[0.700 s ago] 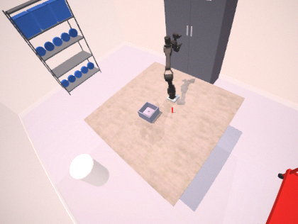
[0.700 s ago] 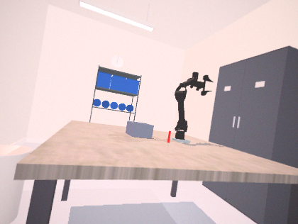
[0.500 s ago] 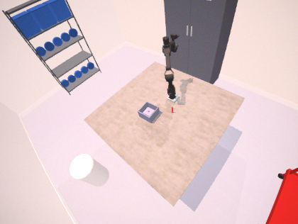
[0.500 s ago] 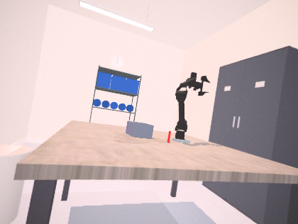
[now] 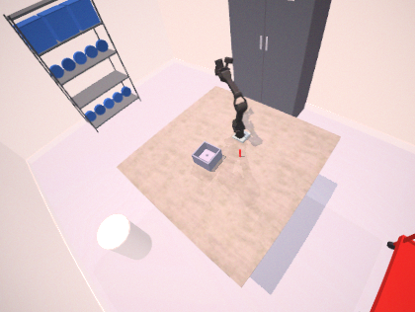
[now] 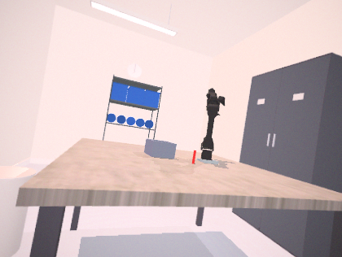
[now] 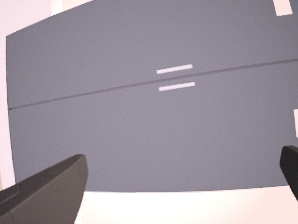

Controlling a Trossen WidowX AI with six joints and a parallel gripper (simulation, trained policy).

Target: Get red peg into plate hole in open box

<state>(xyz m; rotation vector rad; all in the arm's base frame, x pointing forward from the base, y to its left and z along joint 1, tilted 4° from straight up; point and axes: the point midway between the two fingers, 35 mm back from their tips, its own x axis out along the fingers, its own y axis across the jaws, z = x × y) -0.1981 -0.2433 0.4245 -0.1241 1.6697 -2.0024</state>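
Right now the red peg is 420 mm to the left of my gripper tip, 380 mm below it and 370 mm ahead of it. From my gripper tip the other things lie so: plate 550 mm ahead, 380 mm below, 260 mm to the left; grey box 550 mm ahead, 400 mm below, 260 mm to the left.
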